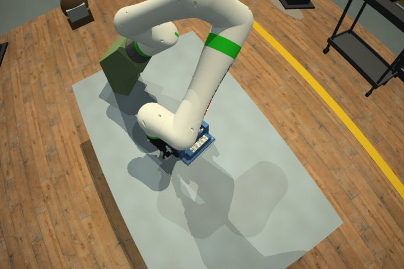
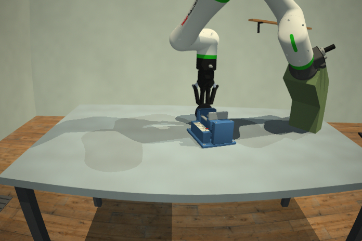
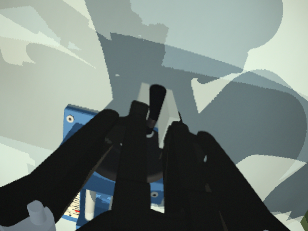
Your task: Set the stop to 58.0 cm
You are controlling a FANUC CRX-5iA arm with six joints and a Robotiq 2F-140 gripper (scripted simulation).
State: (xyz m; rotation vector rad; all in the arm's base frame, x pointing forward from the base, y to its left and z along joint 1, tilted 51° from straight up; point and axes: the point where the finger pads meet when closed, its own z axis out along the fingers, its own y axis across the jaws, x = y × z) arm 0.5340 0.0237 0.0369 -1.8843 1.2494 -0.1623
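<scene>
Right now the black handwheel is 1 cm behind my hand, 2 cm to the left of it and 1 cm below it. Also, from my hand: stop block 8 cm behind, 17 cm to the left, 3 cm above.
</scene>
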